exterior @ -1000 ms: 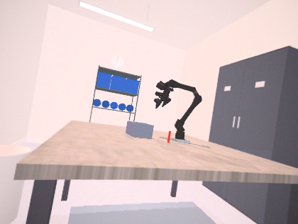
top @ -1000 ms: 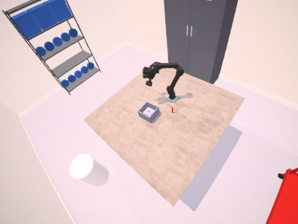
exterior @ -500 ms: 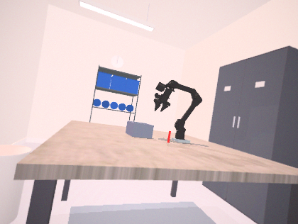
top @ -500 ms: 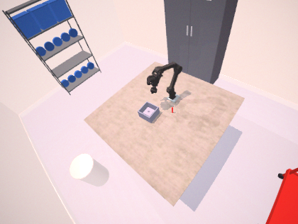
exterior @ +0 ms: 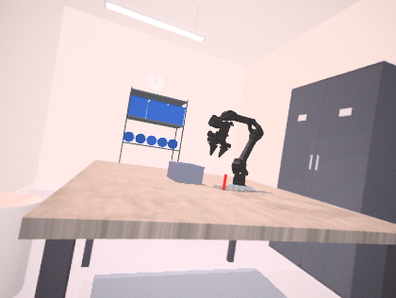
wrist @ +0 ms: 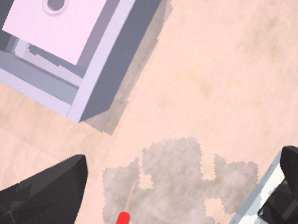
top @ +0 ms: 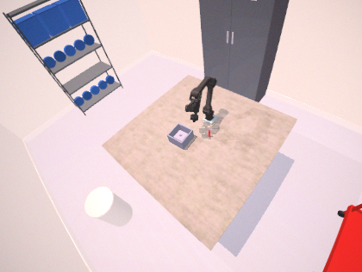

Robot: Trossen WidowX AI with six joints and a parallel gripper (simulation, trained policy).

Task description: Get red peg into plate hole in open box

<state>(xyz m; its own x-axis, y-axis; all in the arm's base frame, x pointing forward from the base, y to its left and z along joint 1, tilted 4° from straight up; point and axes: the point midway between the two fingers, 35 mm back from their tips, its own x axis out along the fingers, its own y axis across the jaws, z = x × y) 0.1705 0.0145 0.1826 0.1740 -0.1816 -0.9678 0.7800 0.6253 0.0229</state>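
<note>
Right now the red peg is 140 mm to the left of my gripper tip, 120 mm below it and 30 mm behind it. Round my gripper tip: plate 160 mm ahead, 120 mm below, 20 mm to the right; grey box 160 mm ahead, 140 mm below, 20 mm to the right.
</note>
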